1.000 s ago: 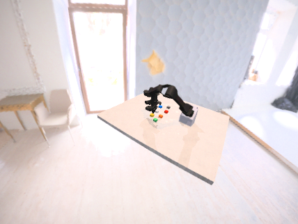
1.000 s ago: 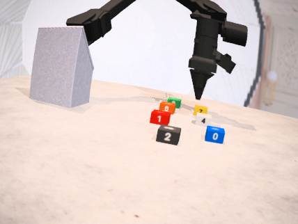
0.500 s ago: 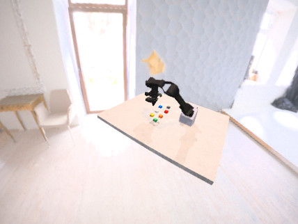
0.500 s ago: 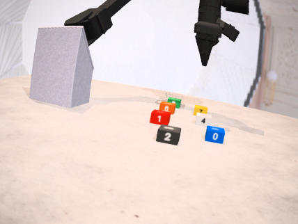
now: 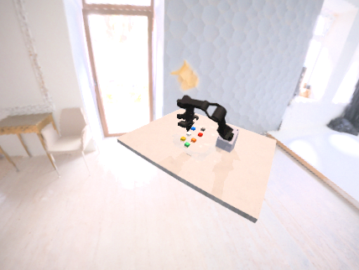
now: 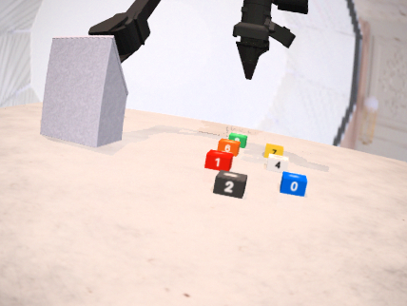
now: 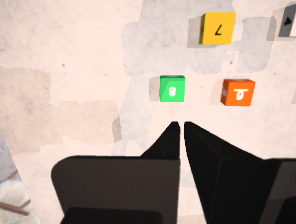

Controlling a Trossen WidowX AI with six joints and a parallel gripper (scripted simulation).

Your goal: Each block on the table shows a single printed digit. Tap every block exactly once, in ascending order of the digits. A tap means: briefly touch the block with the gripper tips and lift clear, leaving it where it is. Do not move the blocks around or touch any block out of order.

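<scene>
Now: the green block 120 mm below my gripper tip. Also, from my gripper tip: white 4 block: 80 mm ahead, 140 mm to the right, 120 mm below; then orange 6 block: 90 mm to the right, 120 mm below; then yellow 7 block: 70 mm ahead, 50 mm to the right, 120 mm below.
</scene>
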